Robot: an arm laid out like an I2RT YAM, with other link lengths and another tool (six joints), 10 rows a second.
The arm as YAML. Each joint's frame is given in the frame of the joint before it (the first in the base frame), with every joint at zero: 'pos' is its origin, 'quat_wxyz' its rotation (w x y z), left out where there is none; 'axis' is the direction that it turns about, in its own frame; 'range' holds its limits. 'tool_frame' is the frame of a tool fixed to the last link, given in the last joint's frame.
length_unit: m
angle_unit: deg
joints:
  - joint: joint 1
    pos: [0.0, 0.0, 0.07]
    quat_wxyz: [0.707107, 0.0, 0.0, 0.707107]
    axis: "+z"
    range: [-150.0, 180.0]
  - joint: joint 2
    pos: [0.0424, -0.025, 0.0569]
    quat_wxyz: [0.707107, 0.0, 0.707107, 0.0]
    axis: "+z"
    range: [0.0, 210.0]
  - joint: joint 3
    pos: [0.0, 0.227, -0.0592]
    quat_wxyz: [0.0, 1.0, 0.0, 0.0]
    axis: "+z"
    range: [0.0, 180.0]
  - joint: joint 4
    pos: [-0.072, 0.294, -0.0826]
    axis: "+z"
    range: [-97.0, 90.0]
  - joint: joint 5
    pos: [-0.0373, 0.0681, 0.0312]
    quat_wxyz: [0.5, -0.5, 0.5, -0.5]
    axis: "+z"
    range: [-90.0, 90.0]
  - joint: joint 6
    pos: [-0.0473, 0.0, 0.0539]
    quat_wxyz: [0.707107, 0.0, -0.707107, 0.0]
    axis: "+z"
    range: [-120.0, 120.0]
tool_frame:
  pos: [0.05, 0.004, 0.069]
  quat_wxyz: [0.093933, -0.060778, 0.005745, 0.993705]
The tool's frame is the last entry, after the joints.
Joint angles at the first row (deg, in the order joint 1, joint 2, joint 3, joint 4, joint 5, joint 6):
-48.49, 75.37, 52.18, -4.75, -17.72, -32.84
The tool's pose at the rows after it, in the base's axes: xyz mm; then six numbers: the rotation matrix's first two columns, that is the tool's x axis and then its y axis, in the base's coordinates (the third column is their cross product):
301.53 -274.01 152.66 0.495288 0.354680 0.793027 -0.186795 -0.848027 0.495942
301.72 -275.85 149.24 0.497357 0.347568 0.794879 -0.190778 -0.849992 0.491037
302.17 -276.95 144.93 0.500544 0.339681 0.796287 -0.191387 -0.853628 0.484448
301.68 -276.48 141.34 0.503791 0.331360 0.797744 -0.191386 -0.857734 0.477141
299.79 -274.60 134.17 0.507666 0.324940 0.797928 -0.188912 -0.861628 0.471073
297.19 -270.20 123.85 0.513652 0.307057 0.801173 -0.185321 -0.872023 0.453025
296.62 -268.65 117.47 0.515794 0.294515 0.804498 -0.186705 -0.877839 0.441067
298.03 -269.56 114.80 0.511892 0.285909 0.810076 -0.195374 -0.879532 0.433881
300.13 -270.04 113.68 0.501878 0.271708 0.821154 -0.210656 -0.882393 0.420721
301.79 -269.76 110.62 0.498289 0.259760 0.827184 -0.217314 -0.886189 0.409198
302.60 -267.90 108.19 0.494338 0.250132 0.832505 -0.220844 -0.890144 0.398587
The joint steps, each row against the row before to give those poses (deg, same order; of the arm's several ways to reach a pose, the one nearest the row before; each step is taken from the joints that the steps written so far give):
-0.55, 0.95, 0.20, 0.63, -0.08, 0.70
-0.17, 0.67, 0.00, 0.48, 0.00, 0.24
-0.09, 0.77, 0.00, 0.35, -0.05, 0.20
-0.04, 0.28, -0.24, 0.07, -0.04, 0.21
-0.07, 0.00, -1.16, 0.63, -0.11, 0.05
0.00, 0.00, -1.51, 0.39, -0.26, 0.46
0.00, 0.39, -0.67, 0.55, -0.11, 0.48
0.00, 0.62, -0.07, 0.87, 0.02, 0.70
0.02, 0.43, -0.02, 0.97, -0.06, 1.31
0.11, 0.62, -0.04, 0.63, -0.03, 0.83
0.16, 0.10, -0.36, 0.42, -0.11, 0.70

